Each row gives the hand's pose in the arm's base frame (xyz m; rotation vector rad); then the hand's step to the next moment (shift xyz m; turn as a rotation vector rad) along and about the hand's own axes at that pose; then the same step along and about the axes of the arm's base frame.
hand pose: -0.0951 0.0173 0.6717 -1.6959 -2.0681 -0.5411
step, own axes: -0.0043 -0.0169 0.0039 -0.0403 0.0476 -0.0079
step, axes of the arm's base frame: -0.0161 -0.0046 -0.0063 0.0544 -0.0286 -0.0133
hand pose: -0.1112 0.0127 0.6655 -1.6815 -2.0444 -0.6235
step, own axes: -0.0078 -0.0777 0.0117 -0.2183 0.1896 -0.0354
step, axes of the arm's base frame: -0.0754 -0.0125 -0.0199 0.2272 -0.1622 -0.0832
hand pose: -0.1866 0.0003 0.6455 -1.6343 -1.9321 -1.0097
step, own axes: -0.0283 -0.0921 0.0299 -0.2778 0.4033 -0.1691
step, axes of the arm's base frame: -0.0783 -0.0009 -0.0636 0.4282 -0.2912 0.0171
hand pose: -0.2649 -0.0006 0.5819 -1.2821 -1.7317 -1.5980
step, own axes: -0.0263 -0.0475 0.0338 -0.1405 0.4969 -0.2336
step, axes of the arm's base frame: -0.0196 0.0284 -0.0539 0.4277 -0.3177 0.1933
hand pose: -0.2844 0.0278 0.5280 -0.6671 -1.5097 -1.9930
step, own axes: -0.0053 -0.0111 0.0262 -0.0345 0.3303 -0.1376
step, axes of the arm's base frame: -0.0021 0.0285 -0.0048 0.2425 -0.2016 0.1726
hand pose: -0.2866 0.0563 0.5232 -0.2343 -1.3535 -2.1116
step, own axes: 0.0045 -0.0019 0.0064 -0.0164 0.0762 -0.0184
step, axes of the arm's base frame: -0.0058 0.0043 0.0035 0.0604 -0.0315 0.0421
